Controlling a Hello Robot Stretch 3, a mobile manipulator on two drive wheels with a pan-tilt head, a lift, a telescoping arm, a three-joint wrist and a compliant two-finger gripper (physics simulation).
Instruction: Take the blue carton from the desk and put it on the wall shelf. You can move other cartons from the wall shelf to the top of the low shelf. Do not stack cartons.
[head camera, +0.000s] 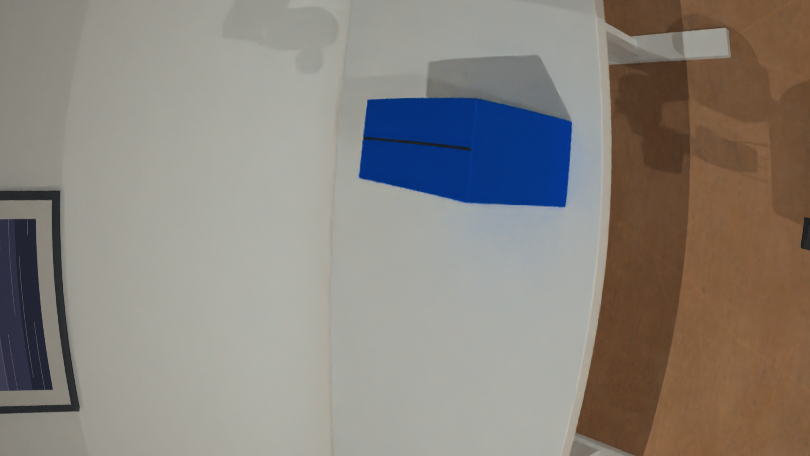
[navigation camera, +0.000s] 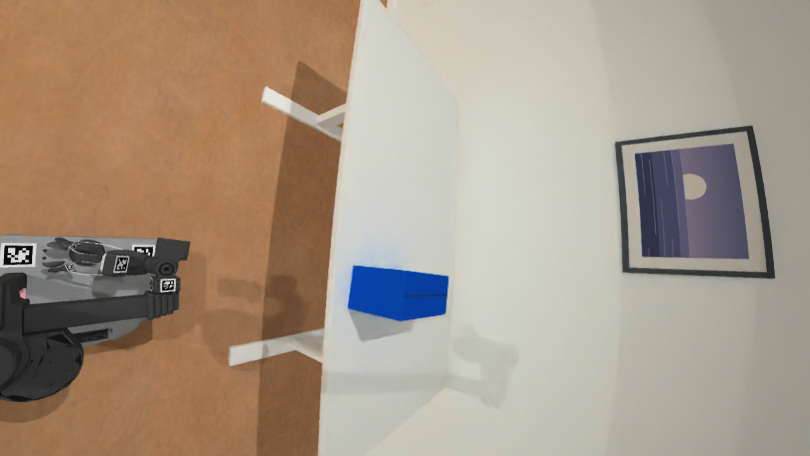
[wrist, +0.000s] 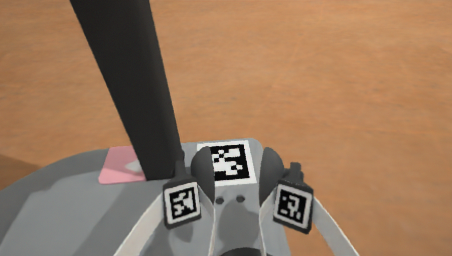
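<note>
The blue carton (head camera: 470, 152) (navigation camera: 396, 293) stands on the white desk (head camera: 453, 339) (navigation camera: 396, 169). A dark line runs along part of it. In the head view it is above the middle, in the navigation view below the middle. My gripper (navigation camera: 54, 254) (wrist: 236, 166) is open and empty, folded back over my base and apart from the desk and carton. In the wrist view a gap shows between the two fingertips, with a base marker behind it. The wall shelf, the low shelf and other cartons do not show in these views.
My base (navigation camera: 48, 290) (wrist: 60, 210) and retracted arm (navigation camera: 85, 312) are left of the desk in the navigation view. White desk legs (head camera: 702, 44) (navigation camera: 255, 349) reach out over the brown floor. A framed picture (head camera: 17, 305) (navigation camera: 663, 203) hangs on the wall behind the desk.
</note>
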